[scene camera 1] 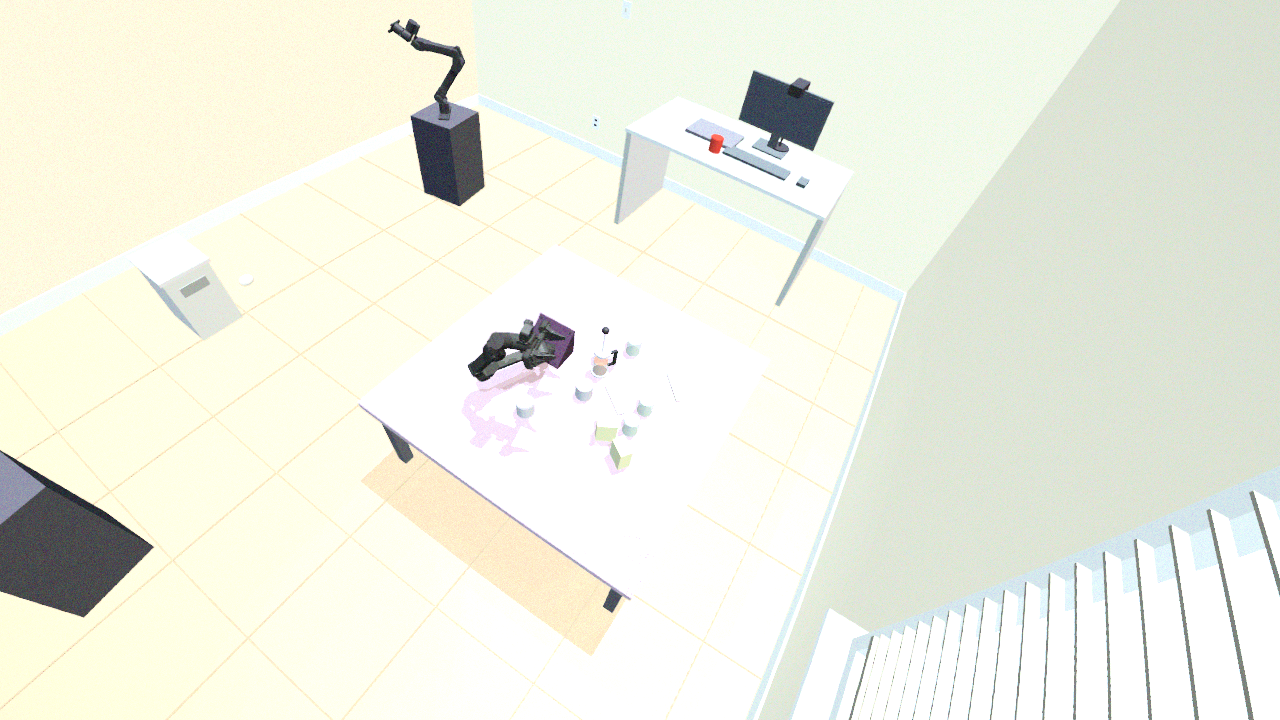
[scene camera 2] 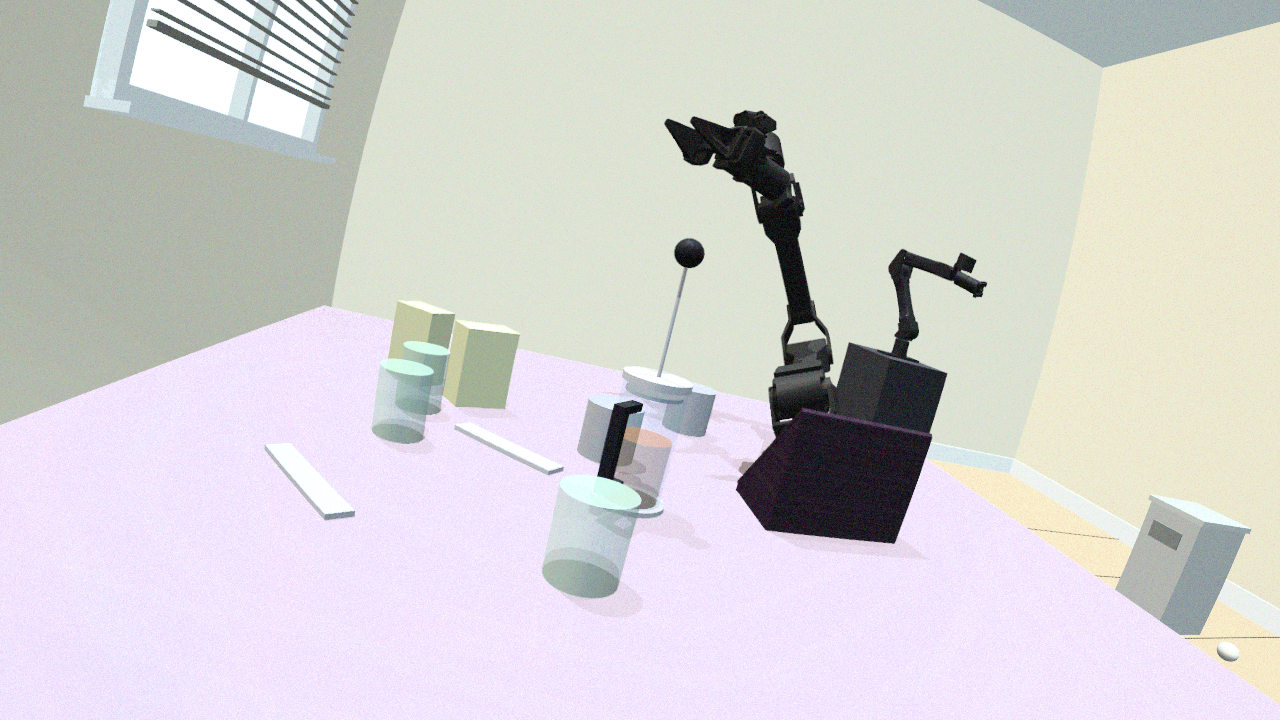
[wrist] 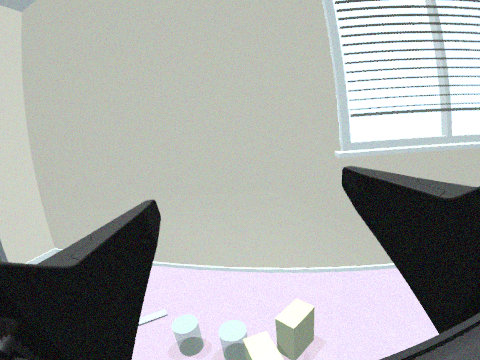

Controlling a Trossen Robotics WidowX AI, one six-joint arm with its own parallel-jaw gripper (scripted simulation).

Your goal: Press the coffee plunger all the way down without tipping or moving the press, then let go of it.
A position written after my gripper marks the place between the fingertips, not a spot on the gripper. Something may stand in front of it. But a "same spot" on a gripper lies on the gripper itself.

my gripper: scene camera 1; scene camera 2; wrist 251, 192
same spot on my gripper: (scene camera 2: 727, 143) = (scene camera 1: 549, 336)
